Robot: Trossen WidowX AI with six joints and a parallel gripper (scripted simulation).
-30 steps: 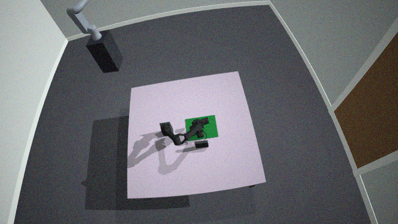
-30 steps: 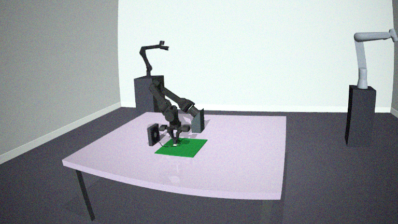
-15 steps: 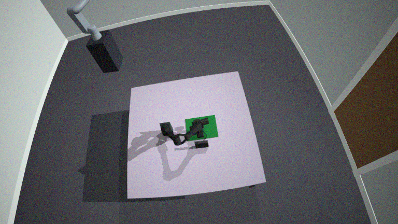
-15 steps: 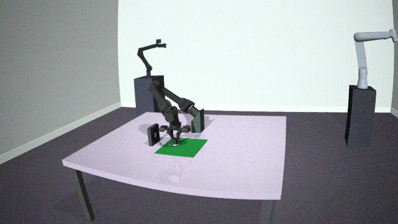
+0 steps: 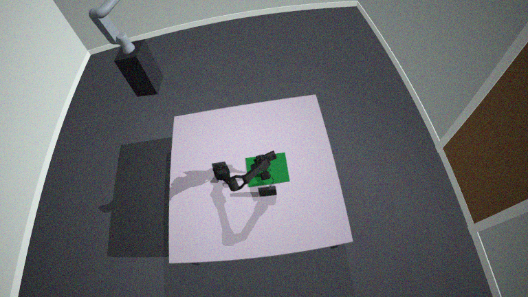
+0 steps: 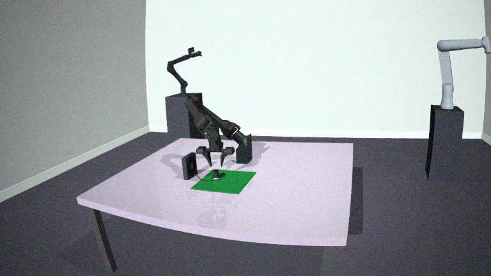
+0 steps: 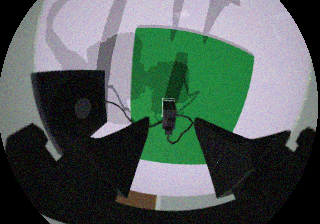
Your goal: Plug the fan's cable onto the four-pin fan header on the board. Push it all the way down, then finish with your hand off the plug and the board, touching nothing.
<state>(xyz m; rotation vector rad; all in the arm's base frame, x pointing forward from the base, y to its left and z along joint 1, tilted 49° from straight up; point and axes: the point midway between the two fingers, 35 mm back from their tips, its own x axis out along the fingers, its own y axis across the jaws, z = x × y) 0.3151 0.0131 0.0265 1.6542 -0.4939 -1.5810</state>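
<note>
Now: gripper tip 40 mm above the dark plug and 10 mm short of it. Also, from my gripper tip: four-pin header: 70 mm below, 10 mm ahead; green board: 80 mm below, 50 mm to the left, 20 mm ahead; black fan: 140 mm to the right, 20 mm ahead, 10 mm below.
</note>
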